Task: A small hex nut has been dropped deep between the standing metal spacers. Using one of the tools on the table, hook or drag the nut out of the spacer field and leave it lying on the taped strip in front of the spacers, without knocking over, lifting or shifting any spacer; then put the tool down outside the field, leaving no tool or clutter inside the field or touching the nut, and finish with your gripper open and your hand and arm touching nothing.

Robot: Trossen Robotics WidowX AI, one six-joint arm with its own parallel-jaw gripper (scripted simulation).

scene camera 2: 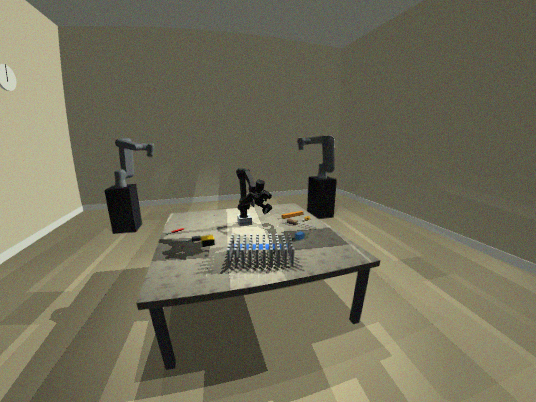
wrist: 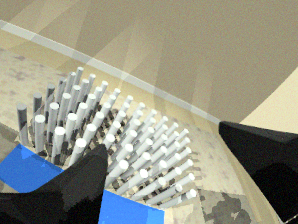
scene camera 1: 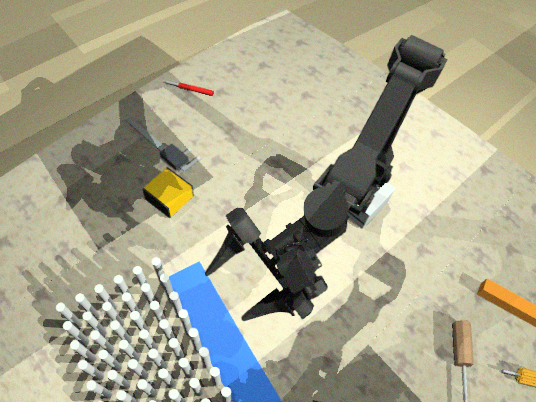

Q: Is my gripper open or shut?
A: Open.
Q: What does my gripper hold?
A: Nothing.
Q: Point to a yellow block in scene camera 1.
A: At 168,192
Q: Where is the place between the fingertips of my gripper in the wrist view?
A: At 164,138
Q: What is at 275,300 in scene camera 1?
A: My gripper.
